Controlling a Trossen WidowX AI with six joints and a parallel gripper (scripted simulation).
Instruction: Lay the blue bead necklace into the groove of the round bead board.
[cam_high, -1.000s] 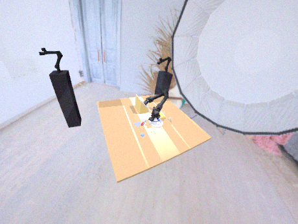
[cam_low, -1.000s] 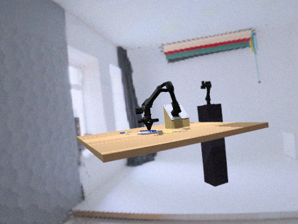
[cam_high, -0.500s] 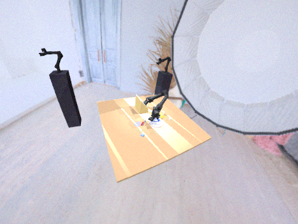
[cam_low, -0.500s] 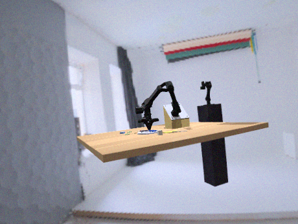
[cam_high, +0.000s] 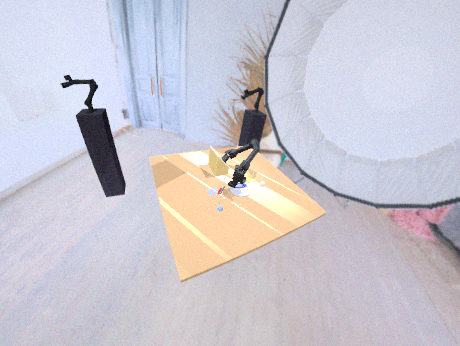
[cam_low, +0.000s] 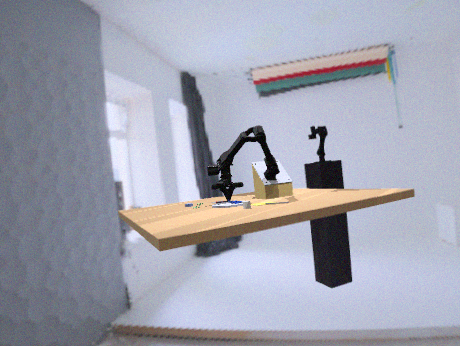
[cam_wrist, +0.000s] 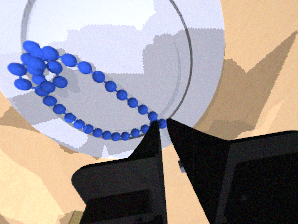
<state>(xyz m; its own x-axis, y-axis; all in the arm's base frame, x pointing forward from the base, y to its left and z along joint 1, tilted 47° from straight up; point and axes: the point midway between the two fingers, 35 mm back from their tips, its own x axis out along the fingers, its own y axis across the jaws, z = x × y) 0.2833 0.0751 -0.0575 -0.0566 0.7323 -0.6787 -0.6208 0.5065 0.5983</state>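
Right now my gripper tip is 2 cm short of the round bead board, 6 cm to the right of it and 1 cm above it. Also, from my gripper tip: yellow flat piece 11 cm behind, 22 cm to the left, 2 cm below; pale blue cube 19 cm ahead, 21 cm to the right, 1 cm below; red-and-grey object 1 cm behind, 12 cm to the right, 2 cm below.
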